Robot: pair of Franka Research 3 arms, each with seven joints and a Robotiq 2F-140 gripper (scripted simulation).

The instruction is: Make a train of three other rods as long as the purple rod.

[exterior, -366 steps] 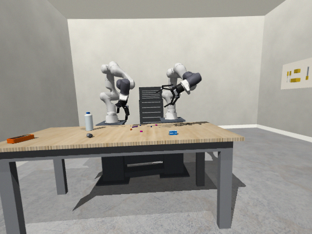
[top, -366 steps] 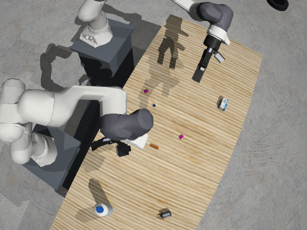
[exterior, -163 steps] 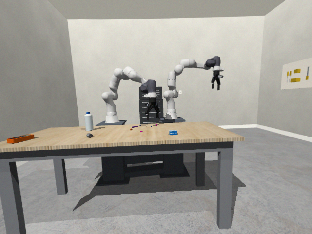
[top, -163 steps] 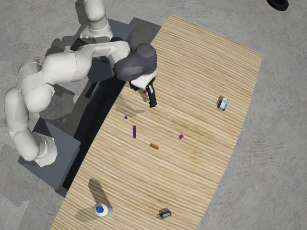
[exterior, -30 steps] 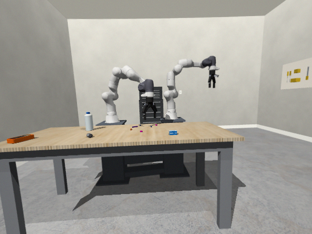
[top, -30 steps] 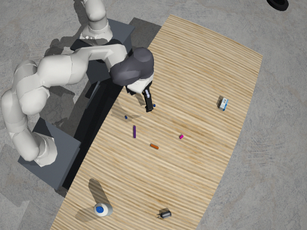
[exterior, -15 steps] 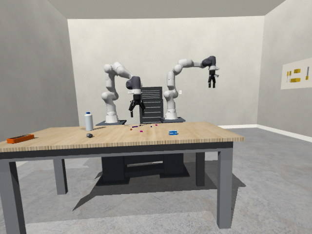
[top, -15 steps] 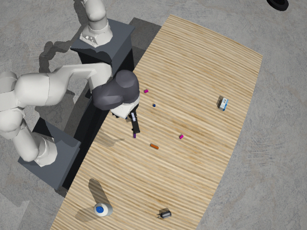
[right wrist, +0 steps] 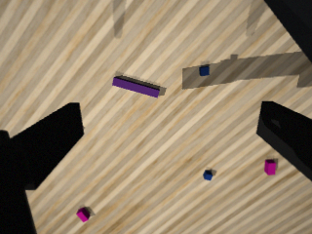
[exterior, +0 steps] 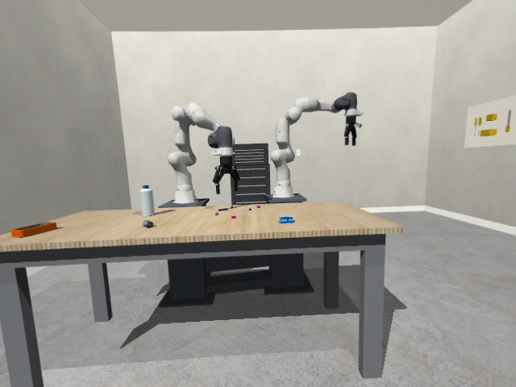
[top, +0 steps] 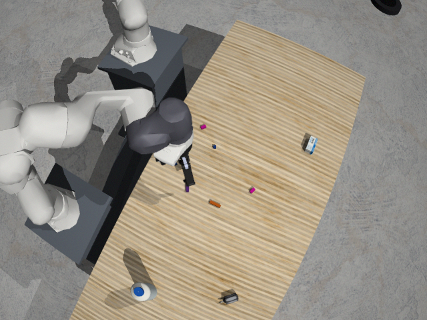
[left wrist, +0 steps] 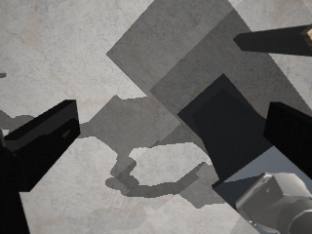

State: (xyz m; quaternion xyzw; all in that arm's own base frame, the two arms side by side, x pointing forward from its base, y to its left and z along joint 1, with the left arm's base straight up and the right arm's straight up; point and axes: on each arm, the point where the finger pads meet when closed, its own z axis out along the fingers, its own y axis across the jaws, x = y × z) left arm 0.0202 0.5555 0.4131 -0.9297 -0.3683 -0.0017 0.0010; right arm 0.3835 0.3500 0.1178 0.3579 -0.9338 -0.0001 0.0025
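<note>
Right now the orange rod is 140 mm ahead of my right hand, 70 mm to the right of it and 110 mm below it. Round my right hand: white bottle (20 mm ahead, 470 mm to the right, 30 mm below); then purple rod (20 mm ahead, 30 mm to the right, 110 mm below); then blue-and-white box (410 mm ahead, 260 mm to the left, 100 mm below).
</note>
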